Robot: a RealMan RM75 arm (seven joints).
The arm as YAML. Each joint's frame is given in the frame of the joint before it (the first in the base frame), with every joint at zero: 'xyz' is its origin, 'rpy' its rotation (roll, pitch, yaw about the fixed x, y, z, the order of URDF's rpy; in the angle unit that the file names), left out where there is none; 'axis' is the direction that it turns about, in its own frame. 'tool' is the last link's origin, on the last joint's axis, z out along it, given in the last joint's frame.
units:
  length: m
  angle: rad
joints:
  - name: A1
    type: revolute
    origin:
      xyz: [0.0, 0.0, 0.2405]
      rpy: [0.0, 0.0, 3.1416]
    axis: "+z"
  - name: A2
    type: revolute
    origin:
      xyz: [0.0, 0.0, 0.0]
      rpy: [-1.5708, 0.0, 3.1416]
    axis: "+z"
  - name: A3
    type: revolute
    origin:
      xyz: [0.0, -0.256, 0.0]
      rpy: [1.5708, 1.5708, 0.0]
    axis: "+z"
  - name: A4
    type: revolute
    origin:
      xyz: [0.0, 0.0, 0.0]
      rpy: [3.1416, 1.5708, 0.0]
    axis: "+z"
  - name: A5
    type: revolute
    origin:
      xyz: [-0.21, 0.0, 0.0]
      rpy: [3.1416, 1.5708, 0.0]
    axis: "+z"
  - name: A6
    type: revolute
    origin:
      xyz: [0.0, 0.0, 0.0]
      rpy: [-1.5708, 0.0, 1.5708]
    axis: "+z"
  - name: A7
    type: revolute
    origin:
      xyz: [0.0, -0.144, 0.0]
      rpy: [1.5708, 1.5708, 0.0]
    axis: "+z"
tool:
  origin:
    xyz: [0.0, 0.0, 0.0]
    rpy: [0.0, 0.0, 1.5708]
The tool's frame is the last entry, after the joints.
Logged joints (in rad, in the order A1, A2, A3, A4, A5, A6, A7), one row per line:
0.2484 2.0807 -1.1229 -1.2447 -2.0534 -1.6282 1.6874
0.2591 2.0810 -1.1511 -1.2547 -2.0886 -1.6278 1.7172
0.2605 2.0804 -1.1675 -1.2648 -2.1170 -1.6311 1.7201
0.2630 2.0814 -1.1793 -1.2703 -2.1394 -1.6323 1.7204
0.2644 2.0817 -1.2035 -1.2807 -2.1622 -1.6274 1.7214
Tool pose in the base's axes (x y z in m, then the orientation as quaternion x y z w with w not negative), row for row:
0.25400 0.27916 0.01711 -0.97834 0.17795 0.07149 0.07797
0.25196 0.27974 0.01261 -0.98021 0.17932 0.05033 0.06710
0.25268 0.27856 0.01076 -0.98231 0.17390 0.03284 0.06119
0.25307 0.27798 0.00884 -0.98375 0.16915 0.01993 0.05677
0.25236 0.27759 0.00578 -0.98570 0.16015 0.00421 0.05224
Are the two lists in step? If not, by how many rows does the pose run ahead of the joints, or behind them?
They are in step.
